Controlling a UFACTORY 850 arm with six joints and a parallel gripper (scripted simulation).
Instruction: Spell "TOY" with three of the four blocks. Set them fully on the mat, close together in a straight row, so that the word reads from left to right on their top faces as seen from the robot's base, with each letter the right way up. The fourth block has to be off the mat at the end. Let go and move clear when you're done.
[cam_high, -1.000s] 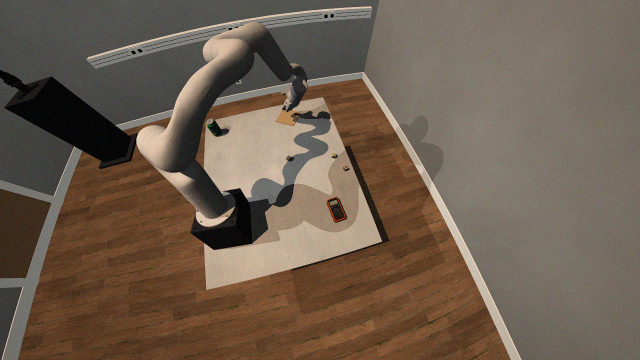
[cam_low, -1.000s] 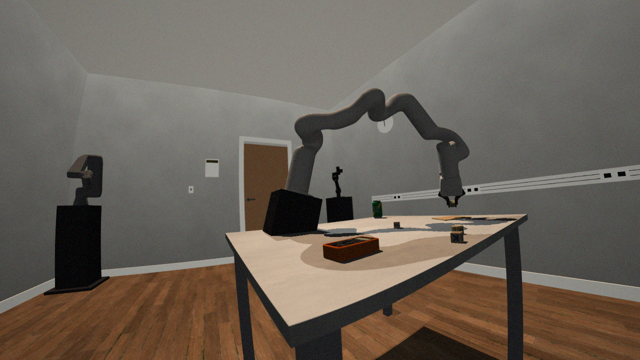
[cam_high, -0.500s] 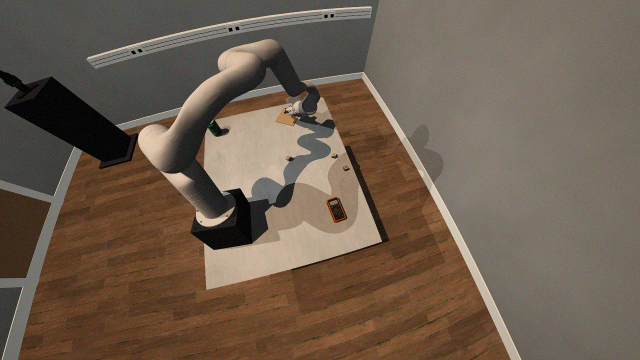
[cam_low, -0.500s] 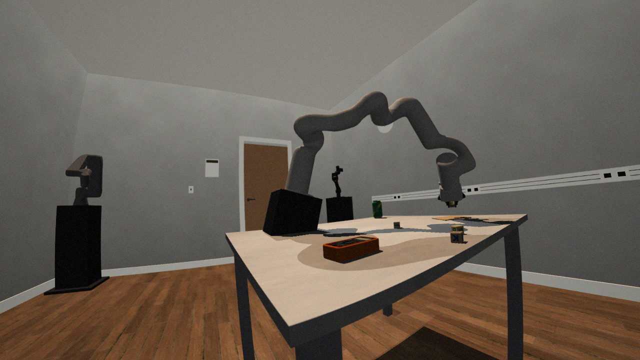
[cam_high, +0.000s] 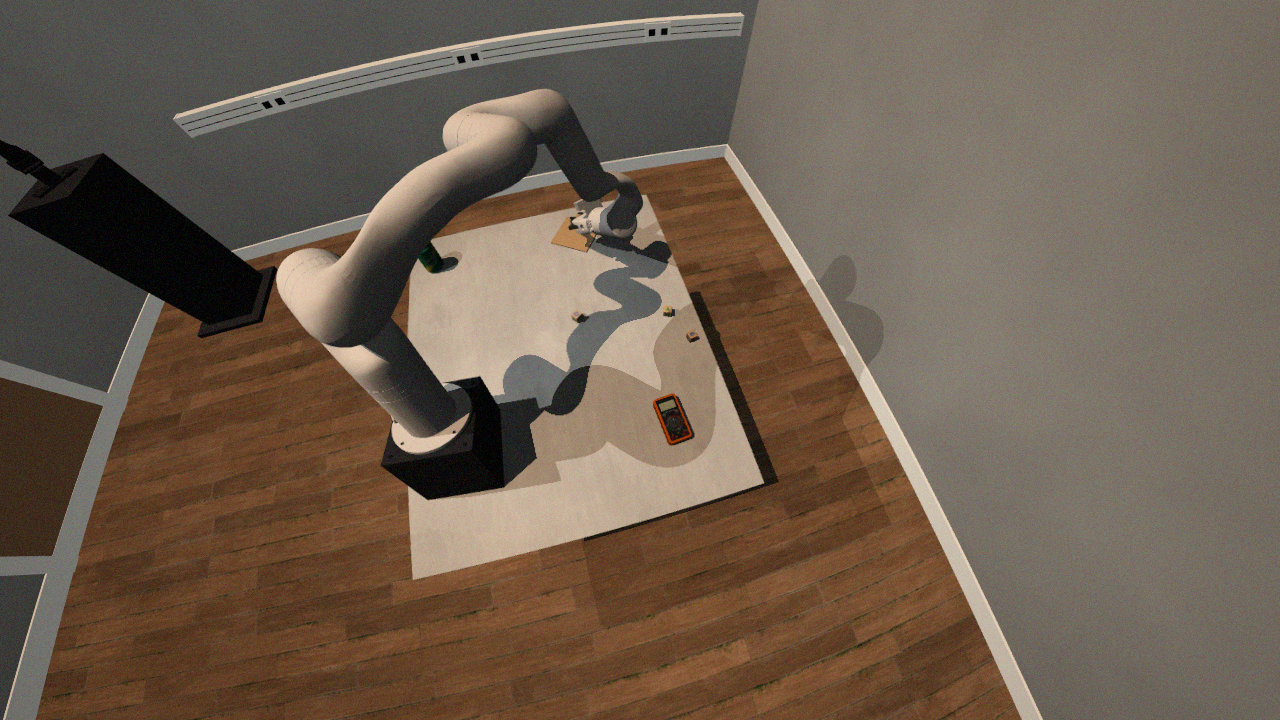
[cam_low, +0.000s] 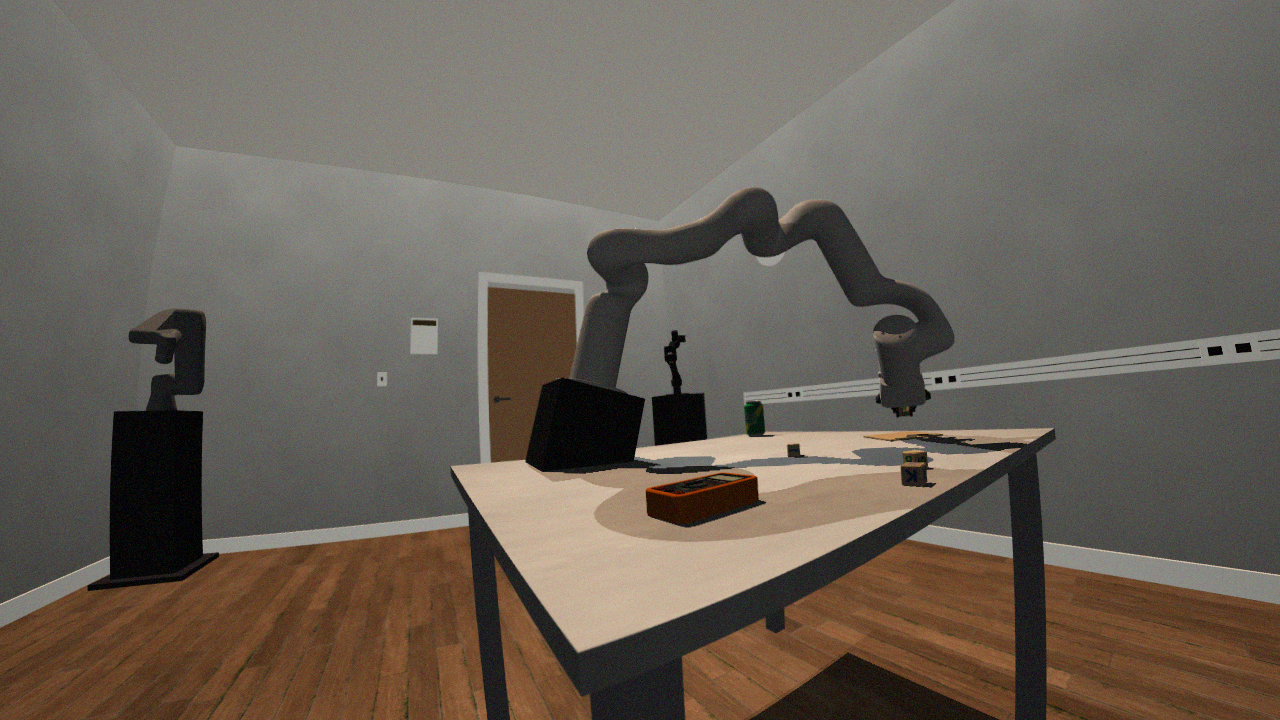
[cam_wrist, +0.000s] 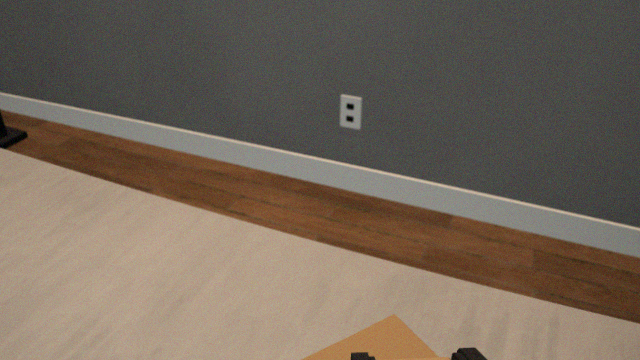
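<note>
Now: hand 70 mm above the tan square mat, 20 mm past it and 10 mm to the right of it. Round my hand: orange multimeter: 750 mm to the right, 110 mm ahead, 60 mm below; then block: 10 mm to the left; then green soda can: 530 mm behind, 10 mm to the right, 10 mm below.
</note>
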